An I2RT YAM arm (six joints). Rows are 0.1 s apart.
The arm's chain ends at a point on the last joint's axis. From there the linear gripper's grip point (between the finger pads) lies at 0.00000 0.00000 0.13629 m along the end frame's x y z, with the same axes.
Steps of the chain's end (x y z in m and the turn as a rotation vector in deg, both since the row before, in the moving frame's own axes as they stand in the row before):
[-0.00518, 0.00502, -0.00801, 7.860, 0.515, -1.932]
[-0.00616, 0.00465, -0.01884, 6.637, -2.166, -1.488]
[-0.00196, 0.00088, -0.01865, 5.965, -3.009, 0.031]
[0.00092, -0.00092, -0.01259, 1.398, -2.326, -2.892]
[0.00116, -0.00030, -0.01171, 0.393, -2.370, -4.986]
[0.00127, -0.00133, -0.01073, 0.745, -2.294, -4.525]
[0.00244, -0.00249, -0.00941, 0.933, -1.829, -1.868]
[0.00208, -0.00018, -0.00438, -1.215, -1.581, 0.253]
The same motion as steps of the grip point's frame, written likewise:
[-0.00427, -0.01363, -0.00930, 7.860, 0.515, -1.932]
[-0.01150, -0.01103, -0.01985, 6.637, -2.166, -1.488]
[-0.00910, -0.01328, -0.01958, 5.965, -3.009, 0.031]
[-0.00469, -0.00410, -0.01274, 1.398, -2.326, -2.892]
[-0.00451, -0.00099, -0.01183, 0.393, -2.370, -4.986]
[-0.00425, -0.00288, -0.01085, 0.745, -2.294, -4.525]
[-0.00195, -0.00464, -0.00950, 0.933, -1.829, -1.868]
[-0.00169, 0.00270, -0.00446, -1.215, -1.581, 0.253]

